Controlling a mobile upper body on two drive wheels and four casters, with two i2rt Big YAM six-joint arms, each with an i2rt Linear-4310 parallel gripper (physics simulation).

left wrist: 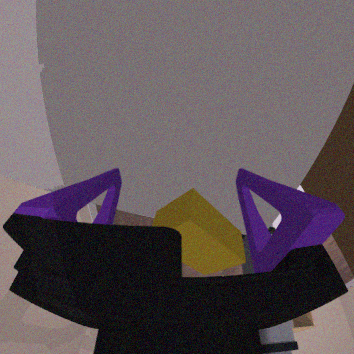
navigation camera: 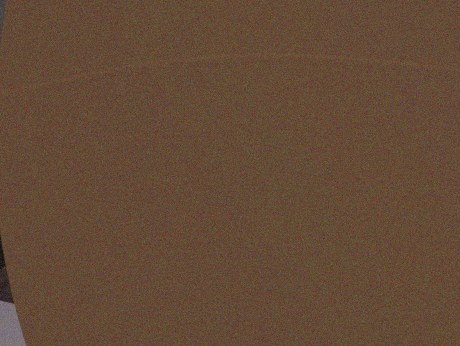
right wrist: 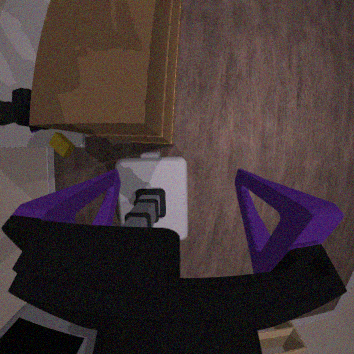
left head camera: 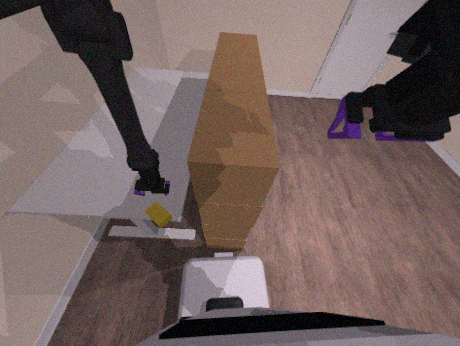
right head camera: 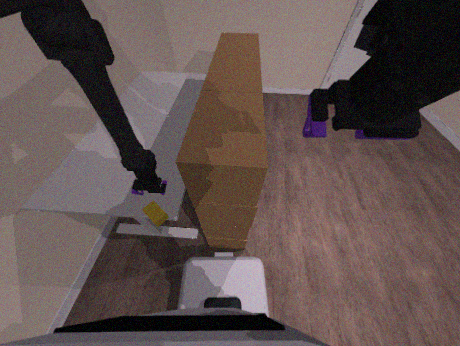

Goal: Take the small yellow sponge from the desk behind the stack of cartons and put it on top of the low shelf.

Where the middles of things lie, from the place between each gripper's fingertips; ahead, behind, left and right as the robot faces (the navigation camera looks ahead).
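So you can picture it, my left hand is 90 mm past the yellow sponge (left wrist: 209,242) and 30 mm to the left of it, and it's 10 mm above it too.
As for my right gripper, that one's 7 cm short of the yellow sponge, 53 cm to the right of it and 53 cm above it.
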